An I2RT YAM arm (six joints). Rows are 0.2 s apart.
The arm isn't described. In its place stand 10 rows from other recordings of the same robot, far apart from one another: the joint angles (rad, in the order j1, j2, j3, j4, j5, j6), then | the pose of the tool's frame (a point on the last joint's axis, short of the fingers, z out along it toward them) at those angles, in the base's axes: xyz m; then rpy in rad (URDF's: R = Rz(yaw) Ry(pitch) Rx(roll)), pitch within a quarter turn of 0, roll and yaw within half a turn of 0.
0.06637 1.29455 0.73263 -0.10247 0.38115 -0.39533 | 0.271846 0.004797 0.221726 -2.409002 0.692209 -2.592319
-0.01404 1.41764 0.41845 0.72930 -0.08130 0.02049 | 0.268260 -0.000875 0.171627 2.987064 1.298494 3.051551
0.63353 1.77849 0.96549 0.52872 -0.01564 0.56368 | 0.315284 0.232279 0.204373 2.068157 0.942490 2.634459
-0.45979 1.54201 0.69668 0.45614 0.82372 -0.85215 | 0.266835 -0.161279 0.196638 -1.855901 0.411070 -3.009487
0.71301 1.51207 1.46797 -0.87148 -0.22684 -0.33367 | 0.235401 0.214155 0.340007 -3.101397 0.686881 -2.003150
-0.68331 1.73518 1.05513 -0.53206 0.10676 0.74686 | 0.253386 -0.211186 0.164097 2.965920 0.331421 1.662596
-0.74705 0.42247 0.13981 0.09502 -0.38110 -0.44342 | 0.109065 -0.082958 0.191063 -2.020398 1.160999 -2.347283
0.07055 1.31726 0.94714 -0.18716 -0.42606 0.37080 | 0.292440 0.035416 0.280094 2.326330 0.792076 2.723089
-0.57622 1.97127 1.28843 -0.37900 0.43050 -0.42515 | 0.329555 -0.231856 0.155694 -2.550183 0.297966 2.968287
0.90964 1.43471 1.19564 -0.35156 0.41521 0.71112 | 0.210859 0.247654 0.315989 2.511097 0.888137 2.808442
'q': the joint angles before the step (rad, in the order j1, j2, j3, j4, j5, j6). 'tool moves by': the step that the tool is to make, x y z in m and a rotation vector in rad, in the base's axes. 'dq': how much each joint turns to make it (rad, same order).
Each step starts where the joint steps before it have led.
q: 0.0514, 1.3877, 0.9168, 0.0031, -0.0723, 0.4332
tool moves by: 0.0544, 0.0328, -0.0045, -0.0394, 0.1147, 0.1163
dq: 0.0788, 0.2415, 0.2536, -0.1334, -0.0179, -0.0440
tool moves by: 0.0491, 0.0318, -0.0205, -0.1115, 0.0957, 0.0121
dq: 0.0675, 0.2356, 0.2374, -0.1163, 0.1009, -0.0421
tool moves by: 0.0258, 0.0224, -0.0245, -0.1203, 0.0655, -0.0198
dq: 0.0462, 0.1523, 0.1398, -0.0757, 0.1184, -0.0308
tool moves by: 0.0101, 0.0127, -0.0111, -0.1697, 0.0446, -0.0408
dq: 0.0331, 0.0811, 0.0960, -0.0915, 0.1623, -0.0495
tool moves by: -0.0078, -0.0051, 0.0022, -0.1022, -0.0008, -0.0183
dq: 0.0004, -0.0304, -0.0378, -0.0028, 0.0875, -0.0518
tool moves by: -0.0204, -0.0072, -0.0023, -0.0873, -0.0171, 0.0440
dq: -0.0002, -0.0843, -0.1442, 0.0908, 0.0387, -0.0989
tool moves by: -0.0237, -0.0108, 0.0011, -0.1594, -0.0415, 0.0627
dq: -0.0037, -0.1047, -0.1672, 0.1384, 0.0737, -0.1800
